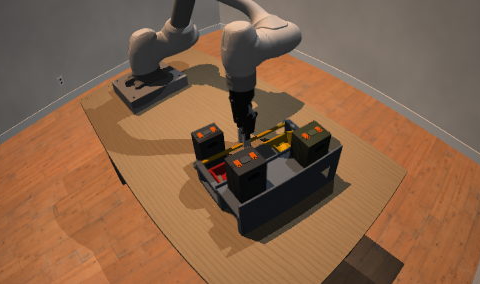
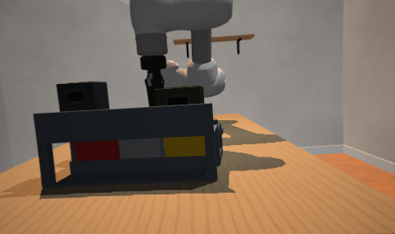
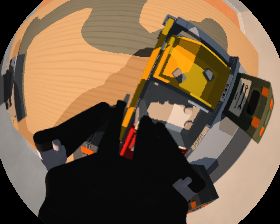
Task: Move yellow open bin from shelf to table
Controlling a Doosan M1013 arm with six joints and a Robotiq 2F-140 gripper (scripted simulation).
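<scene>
Now: the thin yellow bar 30 mm below my hand. Also, from my hand: yellow open bin 110 mm to the left, 110 mm ahead, 50 mm below; red bin 120 mm to the right, 100 mm ahead, 50 mm below; grey bin 110 mm ahead, 50 mm below.
</scene>
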